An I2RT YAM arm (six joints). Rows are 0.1 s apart.
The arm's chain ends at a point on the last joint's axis. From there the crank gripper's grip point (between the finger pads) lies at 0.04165 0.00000 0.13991 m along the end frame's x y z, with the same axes.
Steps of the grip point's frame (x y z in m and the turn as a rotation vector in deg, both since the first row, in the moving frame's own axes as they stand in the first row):
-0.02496 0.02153 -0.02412 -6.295 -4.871 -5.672
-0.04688 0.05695 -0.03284 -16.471 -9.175 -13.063
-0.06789 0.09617 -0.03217 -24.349 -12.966 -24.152
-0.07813 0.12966 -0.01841 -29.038 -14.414 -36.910
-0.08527 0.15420 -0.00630 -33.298 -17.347 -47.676
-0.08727 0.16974 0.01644 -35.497 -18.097 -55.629
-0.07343 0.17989 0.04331 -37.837 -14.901 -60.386
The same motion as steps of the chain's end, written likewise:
-0.01353 0.00955 -0.02652 -6.295 -4.871 -5.672
-0.02800 0.02357 -0.03321 -16.471 -9.175 -13.063
-0.04585 0.04869 -0.02890 -24.349 -12.966 -24.152
-0.05920 0.07763 -0.01299 -29.038 -14.414 -36.910
-0.06632 0.09642 0.00149 -33.298 -17.347 -47.676
-0.07092 0.11110 0.02508 -35.497 -18.097 -55.629
-0.06714 0.12358 0.05327 -37.837 -14.901 -60.386

